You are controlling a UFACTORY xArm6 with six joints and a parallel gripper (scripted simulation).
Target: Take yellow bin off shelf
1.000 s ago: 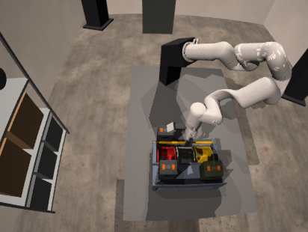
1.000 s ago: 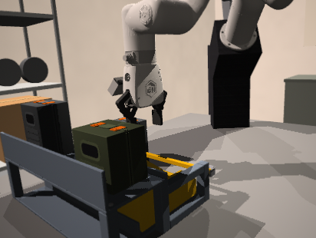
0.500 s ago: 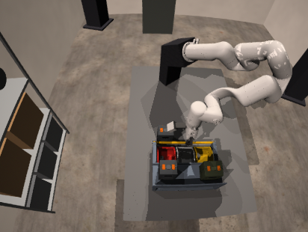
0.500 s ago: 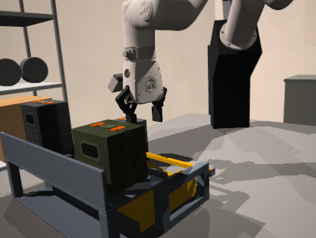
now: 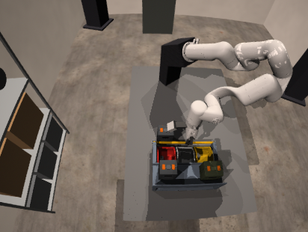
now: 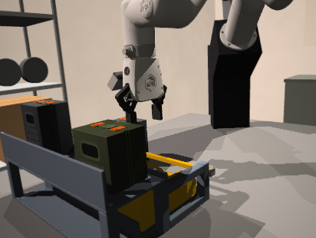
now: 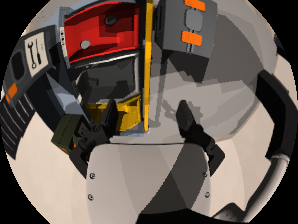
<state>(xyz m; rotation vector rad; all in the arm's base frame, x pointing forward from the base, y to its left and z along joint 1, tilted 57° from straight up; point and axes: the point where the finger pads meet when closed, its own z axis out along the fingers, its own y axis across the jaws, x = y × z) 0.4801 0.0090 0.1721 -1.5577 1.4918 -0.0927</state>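
Now: hand 90 mm above the yellow bar. Round my hand: grey bin (110 mm below, 100 mm ahead, 30 mm to the left); then red bin (130 mm ahead, 110 mm below, 70 mm to the right); then yellow open bin (140 mm to the left, 110 mm below, 60 mm ahead).
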